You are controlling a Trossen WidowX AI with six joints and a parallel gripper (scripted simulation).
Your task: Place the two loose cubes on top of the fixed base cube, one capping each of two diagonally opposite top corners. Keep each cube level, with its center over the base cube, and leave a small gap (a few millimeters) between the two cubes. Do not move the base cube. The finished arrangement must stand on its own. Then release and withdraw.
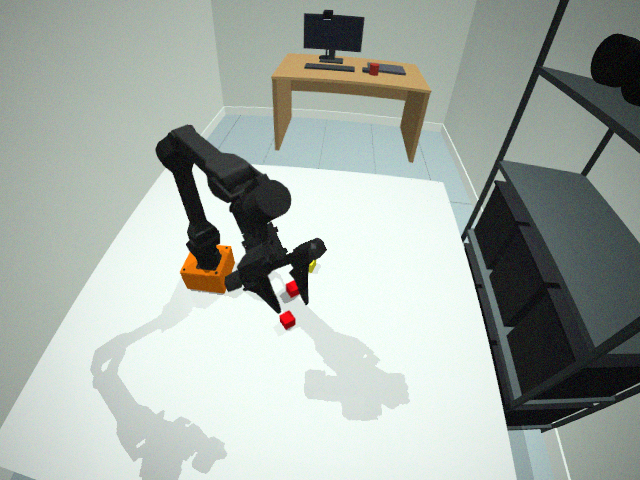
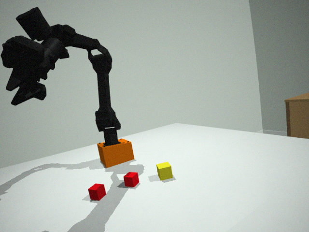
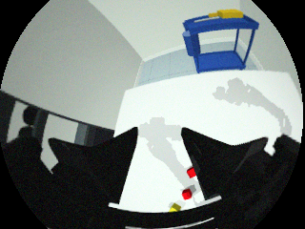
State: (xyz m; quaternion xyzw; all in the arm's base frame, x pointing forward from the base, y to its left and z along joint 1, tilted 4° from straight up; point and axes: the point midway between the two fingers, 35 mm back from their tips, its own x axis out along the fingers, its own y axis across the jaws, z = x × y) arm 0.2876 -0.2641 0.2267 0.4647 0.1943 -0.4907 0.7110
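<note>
Now: gripper tip 350 mm to the right of the yellow base cube and 290 mm above it.
</note>
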